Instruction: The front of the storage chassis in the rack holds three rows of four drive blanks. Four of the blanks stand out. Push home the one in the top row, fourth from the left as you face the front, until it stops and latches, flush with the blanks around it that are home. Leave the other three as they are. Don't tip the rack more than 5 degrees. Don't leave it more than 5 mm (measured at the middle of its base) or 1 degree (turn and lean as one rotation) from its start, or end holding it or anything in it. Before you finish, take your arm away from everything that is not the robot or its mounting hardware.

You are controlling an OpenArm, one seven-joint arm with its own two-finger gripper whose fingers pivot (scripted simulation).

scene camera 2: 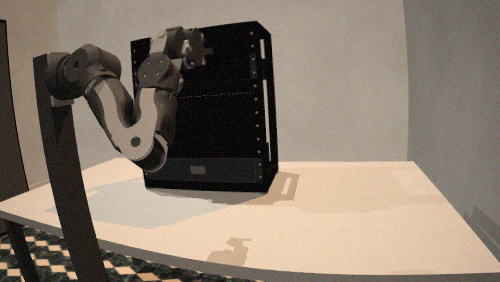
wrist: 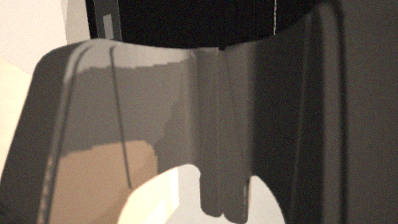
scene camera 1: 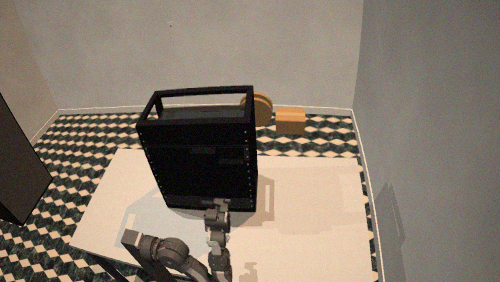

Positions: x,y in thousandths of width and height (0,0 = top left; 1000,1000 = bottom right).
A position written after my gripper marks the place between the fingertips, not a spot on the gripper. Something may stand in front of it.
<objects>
my gripper: scene camera 2 405,186; wrist 579,592; scene camera 1 447,711
</objects>
